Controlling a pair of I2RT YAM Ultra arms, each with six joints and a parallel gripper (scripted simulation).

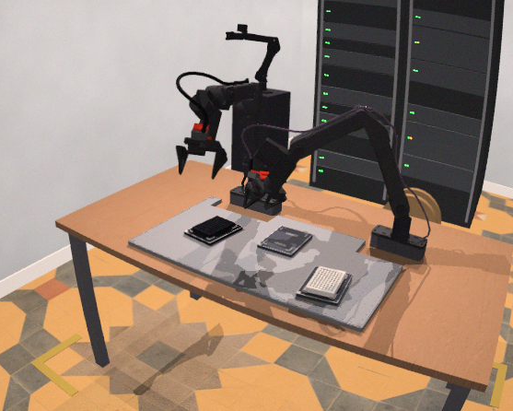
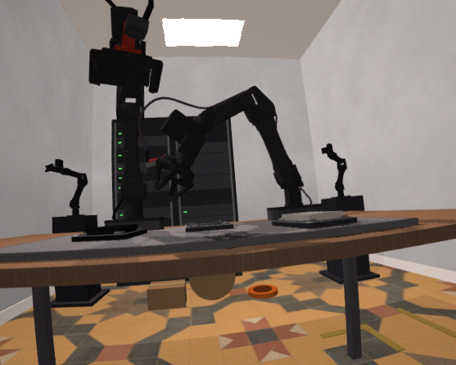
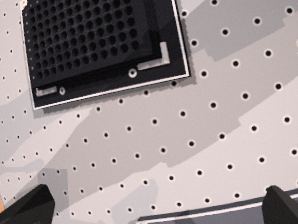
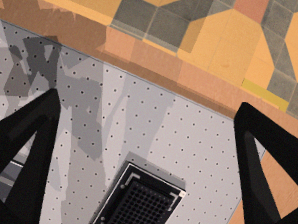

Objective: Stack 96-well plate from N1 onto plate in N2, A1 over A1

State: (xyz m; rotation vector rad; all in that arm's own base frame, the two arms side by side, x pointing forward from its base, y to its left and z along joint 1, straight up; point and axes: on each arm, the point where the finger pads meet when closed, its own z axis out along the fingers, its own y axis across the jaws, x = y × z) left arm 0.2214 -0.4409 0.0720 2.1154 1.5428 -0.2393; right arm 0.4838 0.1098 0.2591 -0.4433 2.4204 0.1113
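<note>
The black 96-well plate is 27 cm below my right hand, 20 cm behind it and 10 cm to the right of it. Also, from my right hand: white 96-well plate 37 cm to the left, 27 cm below, 12 cm behind.
</note>
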